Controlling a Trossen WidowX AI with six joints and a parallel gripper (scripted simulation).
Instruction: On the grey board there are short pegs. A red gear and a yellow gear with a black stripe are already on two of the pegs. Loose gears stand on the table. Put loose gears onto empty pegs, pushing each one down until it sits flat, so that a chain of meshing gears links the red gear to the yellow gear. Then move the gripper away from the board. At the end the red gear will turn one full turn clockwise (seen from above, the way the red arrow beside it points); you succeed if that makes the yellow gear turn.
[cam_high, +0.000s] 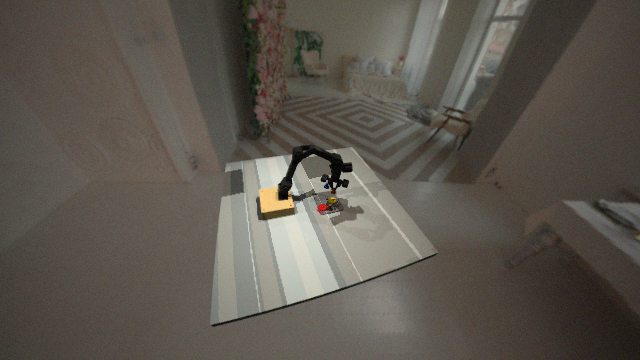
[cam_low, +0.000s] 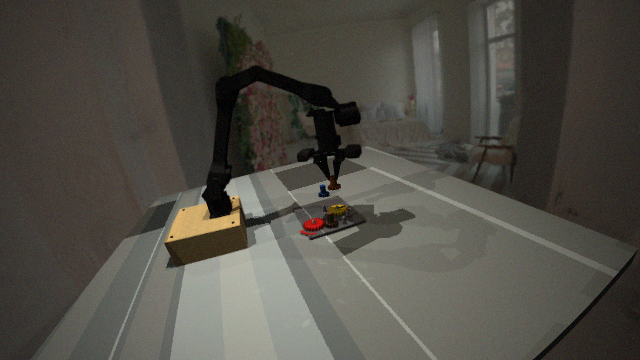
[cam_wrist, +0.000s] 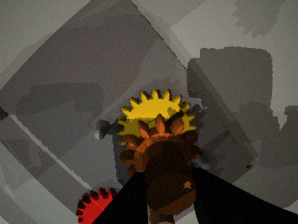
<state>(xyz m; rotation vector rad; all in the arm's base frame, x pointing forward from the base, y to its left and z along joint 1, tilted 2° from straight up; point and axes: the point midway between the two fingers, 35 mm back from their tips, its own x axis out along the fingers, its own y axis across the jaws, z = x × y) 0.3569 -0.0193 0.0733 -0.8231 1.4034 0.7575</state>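
My gripper tip is 1 cm past the blue gear, 15 cm to the right of it and 9 cm above it. Round my gripper tip: red gear (9 cm behind, 6 cm to the right, 9 cm below); orange gear (1 cm below); yellow gear (1 cm to the right, 9 cm below).
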